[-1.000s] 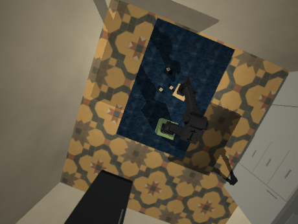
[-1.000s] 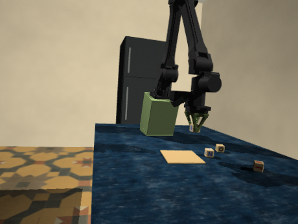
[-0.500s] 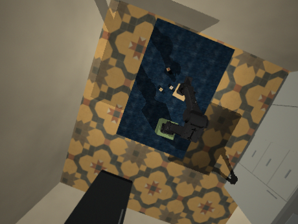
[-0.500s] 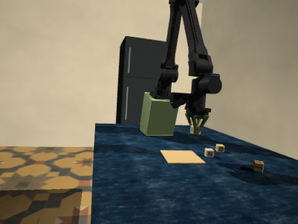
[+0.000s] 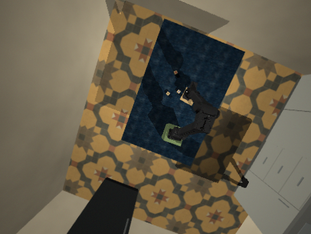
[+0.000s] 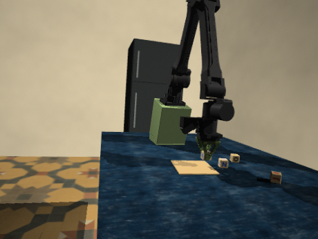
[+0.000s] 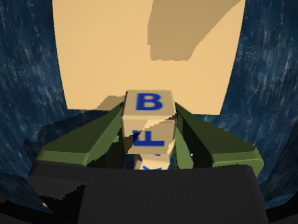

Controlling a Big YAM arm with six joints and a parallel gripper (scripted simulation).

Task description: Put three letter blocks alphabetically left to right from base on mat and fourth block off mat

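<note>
Right now my hand is 1 cm past the tan mat, 5 cm to the left of it and 4 cm above it.
</note>
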